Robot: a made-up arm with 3 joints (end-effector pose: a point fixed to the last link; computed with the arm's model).
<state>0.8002 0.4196 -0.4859</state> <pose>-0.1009 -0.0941 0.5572 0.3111 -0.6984 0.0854 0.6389</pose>
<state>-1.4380 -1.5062 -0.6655</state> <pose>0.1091 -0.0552 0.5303 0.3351 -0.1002 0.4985 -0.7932</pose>
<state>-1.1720 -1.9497 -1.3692</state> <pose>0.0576 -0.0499 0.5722 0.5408 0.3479 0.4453 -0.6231</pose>
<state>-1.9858 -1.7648 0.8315</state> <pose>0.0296 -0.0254 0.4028 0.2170 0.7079 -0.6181 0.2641</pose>
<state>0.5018 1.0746 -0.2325</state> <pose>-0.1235 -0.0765 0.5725 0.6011 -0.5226 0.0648 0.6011</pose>
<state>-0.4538 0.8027 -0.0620</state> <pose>-0.0293 -0.1023 0.6633 0.4631 -0.2190 0.1956 0.8362</pose>
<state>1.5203 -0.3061 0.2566</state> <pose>-0.0838 -0.1521 0.5299 0.1281 0.8618 0.2552 -0.4193</pose>
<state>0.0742 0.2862 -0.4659</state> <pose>-0.0471 -0.0987 0.6257 0.2056 -0.4396 0.1566 0.8602</pose>
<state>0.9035 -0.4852 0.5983</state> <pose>-0.0360 -0.1637 0.5976 0.1235 0.5888 0.4215 -0.6785</pose>
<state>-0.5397 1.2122 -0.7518</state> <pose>0.0031 -0.0540 0.6424 0.3711 -0.0267 0.5552 0.7439</pose>
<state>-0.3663 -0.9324 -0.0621</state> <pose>0.0818 -0.1026 0.6120 0.2136 0.1612 0.2942 -0.9175</pose>
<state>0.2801 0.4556 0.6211</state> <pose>-0.0993 -0.1613 0.5788 0.4158 -0.5022 -0.3516 0.6718</pose>
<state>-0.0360 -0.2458 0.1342</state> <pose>0.0040 -0.1454 0.6282 0.0892 -0.3466 -0.2095 0.9100</pose>
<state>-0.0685 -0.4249 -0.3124</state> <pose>0.0111 -0.1104 0.6322 0.0852 0.3866 0.0569 -0.9165</pose>
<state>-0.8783 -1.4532 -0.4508</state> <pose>0.1067 -0.0591 0.5738 0.3982 0.0407 0.4191 -0.8149</pose>
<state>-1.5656 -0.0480 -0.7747</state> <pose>0.1043 -0.0816 0.5634 0.1728 -0.3018 -0.1530 -0.9250</pose>
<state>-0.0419 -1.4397 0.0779</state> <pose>0.0805 -0.0650 0.6264 0.4406 0.1854 0.3726 -0.7954</pose>
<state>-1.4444 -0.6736 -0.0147</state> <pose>0.1164 -0.1203 0.5206 0.0444 0.3369 -0.2609 0.9036</pose>
